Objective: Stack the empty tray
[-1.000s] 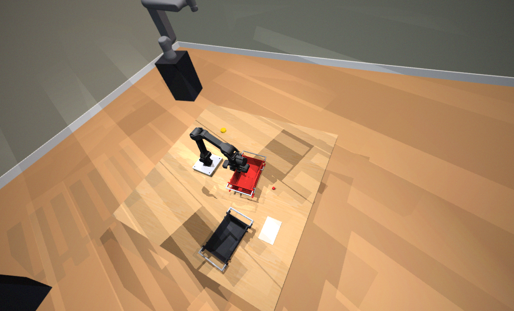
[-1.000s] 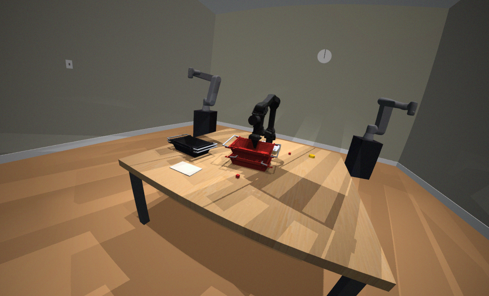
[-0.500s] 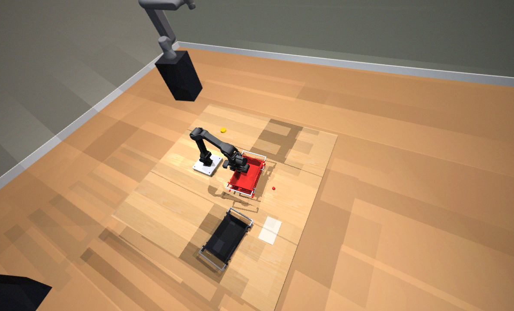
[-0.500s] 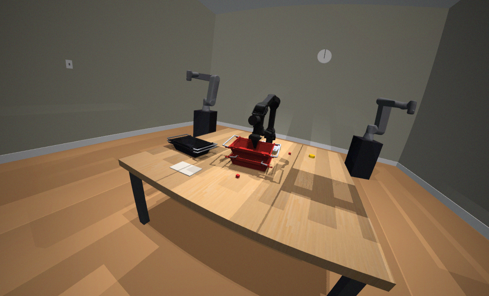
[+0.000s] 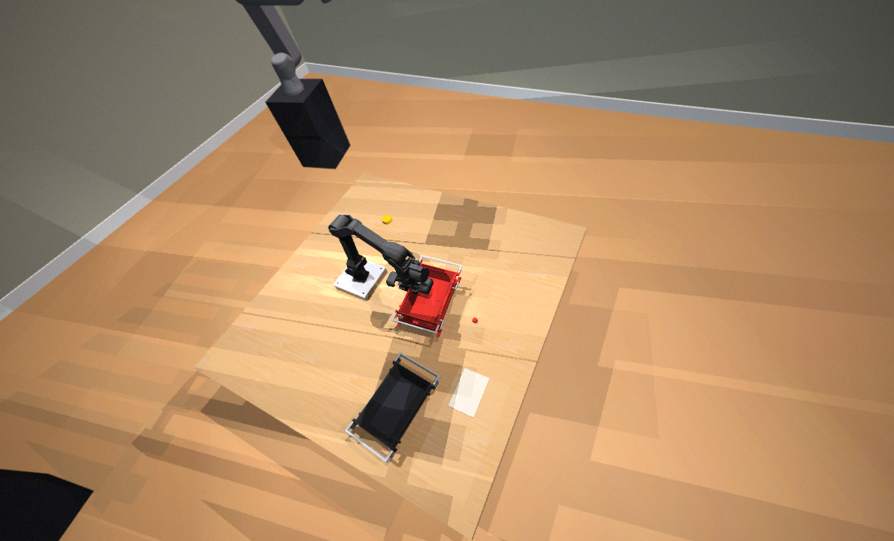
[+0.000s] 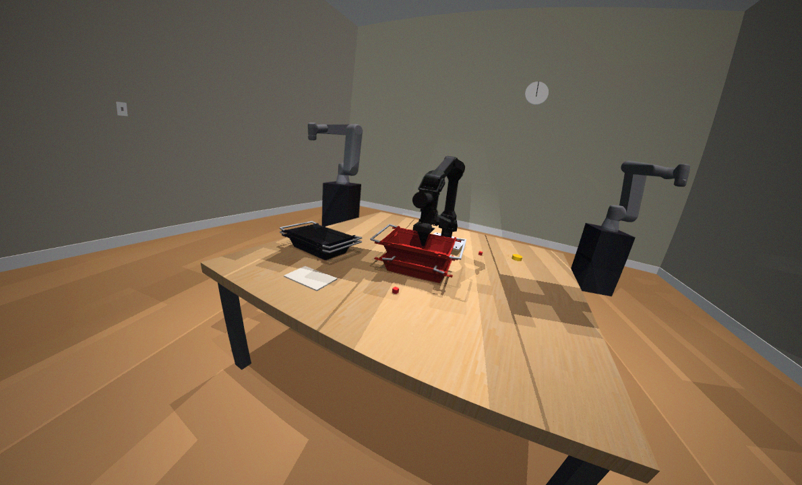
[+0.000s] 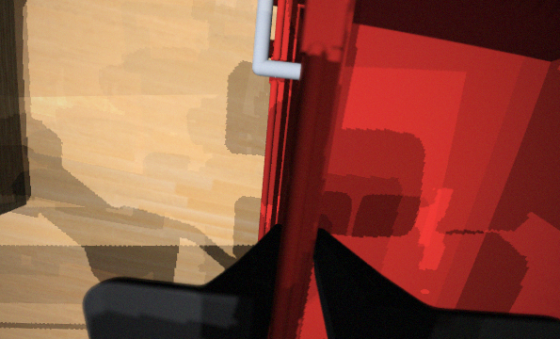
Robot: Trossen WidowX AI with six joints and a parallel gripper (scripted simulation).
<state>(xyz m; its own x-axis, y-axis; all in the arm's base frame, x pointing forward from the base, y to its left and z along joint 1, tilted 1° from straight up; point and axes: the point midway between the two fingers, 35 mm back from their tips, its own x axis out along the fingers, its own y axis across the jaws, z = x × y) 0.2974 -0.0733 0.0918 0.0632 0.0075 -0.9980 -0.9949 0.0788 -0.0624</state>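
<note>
Now: the red tray 70 mm ahead of my gripper tip, 10 mm to the right of it and 30 mm above it. Round my gripper tip: yellow disc: 320 mm behind, 450 mm to the left, 80 mm below; white card: 300 mm ahead, 320 mm to the right, 90 mm below.
</note>
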